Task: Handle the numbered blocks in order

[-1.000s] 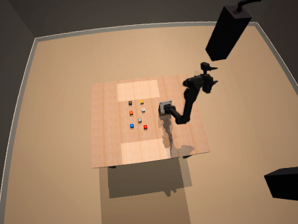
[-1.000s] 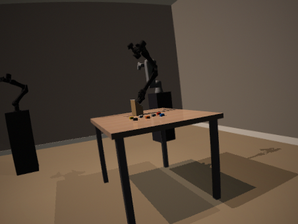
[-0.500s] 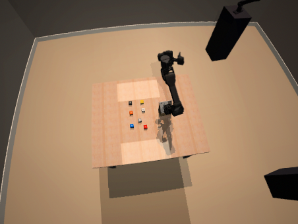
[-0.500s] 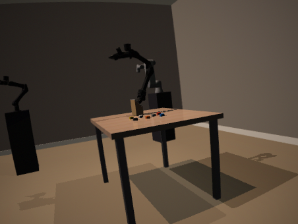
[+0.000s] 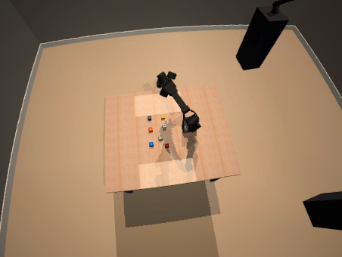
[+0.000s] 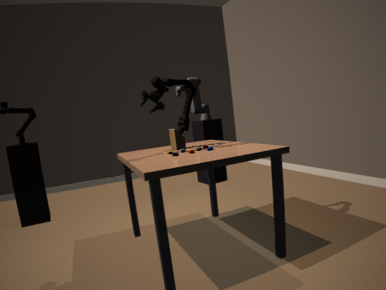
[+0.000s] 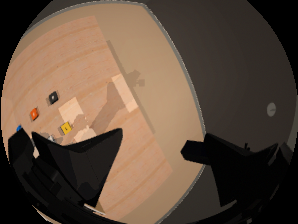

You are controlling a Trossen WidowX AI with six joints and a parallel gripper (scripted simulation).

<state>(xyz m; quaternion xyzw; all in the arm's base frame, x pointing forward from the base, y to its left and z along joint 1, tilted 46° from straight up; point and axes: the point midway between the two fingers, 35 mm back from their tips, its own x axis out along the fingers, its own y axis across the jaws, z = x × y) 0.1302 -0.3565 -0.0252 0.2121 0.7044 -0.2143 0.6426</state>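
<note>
Now: gripper tip 70 mm short of the yellow block, 120 mm to the right of it and 320 mm above it. Round my gripper tip: orange block 200 mm ahead, 210 mm to the left, 320 mm below; grey block 140 mm ahead, 310 mm to the left, 320 mm below; black block 190 mm ahead, 100 mm to the left, 320 mm below.
</note>
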